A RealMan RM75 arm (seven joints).
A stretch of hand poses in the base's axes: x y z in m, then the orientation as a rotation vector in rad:
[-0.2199, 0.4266, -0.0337, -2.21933, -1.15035, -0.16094]
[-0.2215, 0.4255, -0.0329, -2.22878, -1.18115, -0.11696]
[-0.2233, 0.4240, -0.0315, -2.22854, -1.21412, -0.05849]
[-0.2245, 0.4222, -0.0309, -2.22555, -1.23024, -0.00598]
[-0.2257, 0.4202, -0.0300, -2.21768, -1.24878, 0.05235]
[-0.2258, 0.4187, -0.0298, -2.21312, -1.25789, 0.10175]
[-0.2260, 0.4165, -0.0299, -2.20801, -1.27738, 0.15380]
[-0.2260, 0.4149, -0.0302, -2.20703, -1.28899, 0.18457]
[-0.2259, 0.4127, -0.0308, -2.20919, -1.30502, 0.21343]
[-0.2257, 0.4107, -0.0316, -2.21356, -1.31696, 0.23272]
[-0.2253, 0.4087, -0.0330, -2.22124, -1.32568, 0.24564]
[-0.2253, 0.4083, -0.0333, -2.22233, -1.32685, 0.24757]
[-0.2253, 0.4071, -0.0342, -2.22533, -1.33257, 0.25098]
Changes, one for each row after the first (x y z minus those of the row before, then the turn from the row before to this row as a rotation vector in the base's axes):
[-0.0016, -0.0011, 0.0008, -0.03180, 0.01401, 0.02585]
[-0.0018, -0.0015, 0.0014, -0.02975, 0.02464, 0.03381]
[-0.0012, -0.0018, 0.0006, -0.02067, 0.02778, 0.02282]
[-0.0012, -0.0020, 0.0009, -0.02038, 0.03151, 0.02729]
[-0.0001, -0.0015, 0.0002, -0.01762, 0.02817, 0.01822]
[-0.0002, -0.0022, -0.0001, -0.02207, 0.02524, 0.02560]
[0.0000, -0.0016, -0.0003, -0.01505, 0.01383, 0.01451]
[0.0001, -0.0022, -0.0006, -0.01827, 0.00942, 0.01593]
[0.0002, -0.0020, -0.0008, -0.01498, 0.00447, 0.01050]
[0.0004, -0.0020, -0.0014, -0.01402, 0.00067, 0.00603]
[0.0000, -0.0004, -0.0003, -0.00201, 0.00017, 0.00083]
[0.0000, -0.0012, -0.0009, -0.00543, -0.00164, 0.00351]

